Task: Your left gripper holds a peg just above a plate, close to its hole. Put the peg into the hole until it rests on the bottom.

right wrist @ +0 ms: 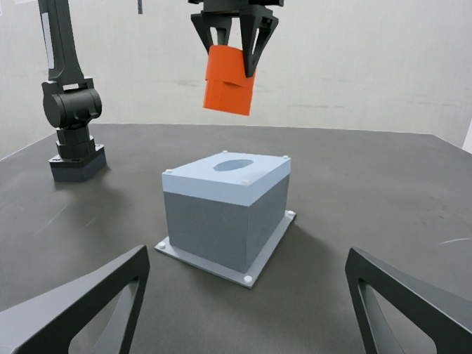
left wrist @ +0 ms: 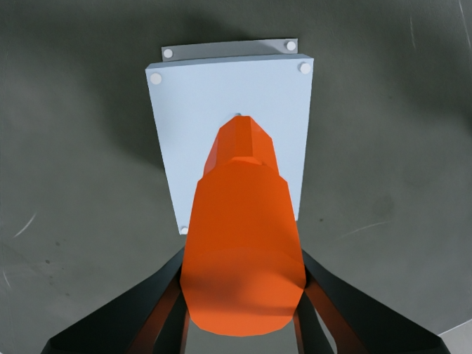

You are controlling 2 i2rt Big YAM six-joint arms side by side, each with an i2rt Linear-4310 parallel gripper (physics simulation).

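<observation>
My left gripper [left wrist: 241,253] [right wrist: 232,75] is shut on an orange peg [left wrist: 243,210] [right wrist: 226,95]. The peg hangs above the light blue plate [left wrist: 225,87] [right wrist: 192,176], with a clear gap under it in the right wrist view, where it looks slightly tilted. The plate's round hole [right wrist: 233,165] shows open in the right wrist view. In the left wrist view the peg covers nearly all of the hole; a tiny dark sliver shows at the peg's far tip. My right gripper [right wrist: 248,257] is open and empty, in front of the plate's block.
The plate tops a grey block [right wrist: 205,225] on a thin bolted base flange [left wrist: 230,49] [right wrist: 200,265]. White bolt heads stand up at the plate's corners. A black arm [right wrist: 72,107] stands on its base at the left of the right wrist view, on the dark table [right wrist: 375,185].
</observation>
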